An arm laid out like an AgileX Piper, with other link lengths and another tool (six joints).
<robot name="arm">
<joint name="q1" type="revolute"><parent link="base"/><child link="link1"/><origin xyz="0 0 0.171"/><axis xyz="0 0 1"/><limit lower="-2.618" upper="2.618"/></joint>
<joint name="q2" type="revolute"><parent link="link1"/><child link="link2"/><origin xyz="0 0 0"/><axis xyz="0 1 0"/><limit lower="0" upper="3.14"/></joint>
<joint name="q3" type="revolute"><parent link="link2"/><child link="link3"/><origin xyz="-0.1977 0 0.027"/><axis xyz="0 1 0"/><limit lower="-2.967" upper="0"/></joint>
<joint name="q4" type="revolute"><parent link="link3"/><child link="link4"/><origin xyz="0.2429 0 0.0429"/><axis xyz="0.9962 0 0.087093"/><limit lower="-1.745" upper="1.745"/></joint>
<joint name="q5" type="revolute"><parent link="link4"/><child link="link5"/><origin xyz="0 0 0"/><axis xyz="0 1 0"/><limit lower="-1.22" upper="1.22"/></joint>
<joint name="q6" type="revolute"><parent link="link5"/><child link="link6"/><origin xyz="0.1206 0 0.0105"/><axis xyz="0.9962 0 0.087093"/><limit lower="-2.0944" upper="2.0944"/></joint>
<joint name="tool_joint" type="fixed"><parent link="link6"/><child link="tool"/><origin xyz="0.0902 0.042 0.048" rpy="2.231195 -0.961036 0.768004"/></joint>
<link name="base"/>
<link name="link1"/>
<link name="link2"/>
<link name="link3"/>
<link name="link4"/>
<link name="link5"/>
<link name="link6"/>
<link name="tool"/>
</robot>
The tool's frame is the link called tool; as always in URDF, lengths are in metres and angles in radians.
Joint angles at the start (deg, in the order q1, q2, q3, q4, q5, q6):
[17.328 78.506 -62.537 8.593 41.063 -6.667]
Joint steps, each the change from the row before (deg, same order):
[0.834 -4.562 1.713 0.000 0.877 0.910]
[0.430 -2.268 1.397 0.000 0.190 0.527]
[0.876 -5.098 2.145 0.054 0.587 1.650]
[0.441 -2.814 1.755 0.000 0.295 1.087]
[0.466 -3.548 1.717 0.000 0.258 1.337]
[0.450 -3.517 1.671 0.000 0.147 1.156]
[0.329 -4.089 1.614 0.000 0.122 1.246]
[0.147 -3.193 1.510 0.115 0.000 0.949]
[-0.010 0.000 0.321 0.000 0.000 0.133]
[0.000 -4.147 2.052 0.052 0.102 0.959]
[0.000 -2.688 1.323 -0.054 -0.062 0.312]
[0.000 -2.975 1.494 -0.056 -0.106 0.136]
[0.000 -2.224 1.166 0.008 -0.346 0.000]
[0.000 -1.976 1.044 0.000 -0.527 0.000]
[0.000 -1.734 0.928 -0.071 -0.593 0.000]
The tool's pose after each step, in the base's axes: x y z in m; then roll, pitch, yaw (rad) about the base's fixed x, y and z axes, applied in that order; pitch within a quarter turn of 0, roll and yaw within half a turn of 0. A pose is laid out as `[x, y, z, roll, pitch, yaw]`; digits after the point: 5 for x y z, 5 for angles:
[0.34531, 0.17939, 0.22104, 2.91798, -0.17216, 0.77432]
[0.33859, 0.17987, 0.22572, 2.91858, -0.18469, 0.77526]
[0.32573, 0.18062, 0.24227, 2.92057, -0.22817, 0.77032]
[0.31772, 0.18003, 0.24677, 2.92801, -0.24398, 0.76341]
[0.30902, 0.17899, 0.25585, 2.93330, -0.27353, 0.75441]
[0.30049, 0.17783, 0.26474, 2.93634, -0.30460, 0.74796]
[0.29146, 0.17549, 0.27695, 2.93713, -0.34667, 0.73944]
[0.28441, 0.17310, 0.28449, 2.94131, -0.37775, 0.73019]
[0.28424, 0.17286, 0.28211, 2.94532, -0.37290, 0.72710]
[0.27531, 0.16871, 0.28994, 2.94729, -0.40874, 0.71647]
[0.26961, 0.16608, 0.29488, 2.94186, -0.43280, 0.71521]
[0.26323, 0.16330, 0.29979, 2.93264, -0.45896, 0.71742]
[0.25877, 0.16140, 0.30378, 2.92362, -0.48204, 0.72063]
[0.25513, 0.15970, 0.30788, 2.91400, -0.50594, 0.72382]
[0.25216, 0.15809, 0.31168, 2.90334, -0.52842, 0.72732]

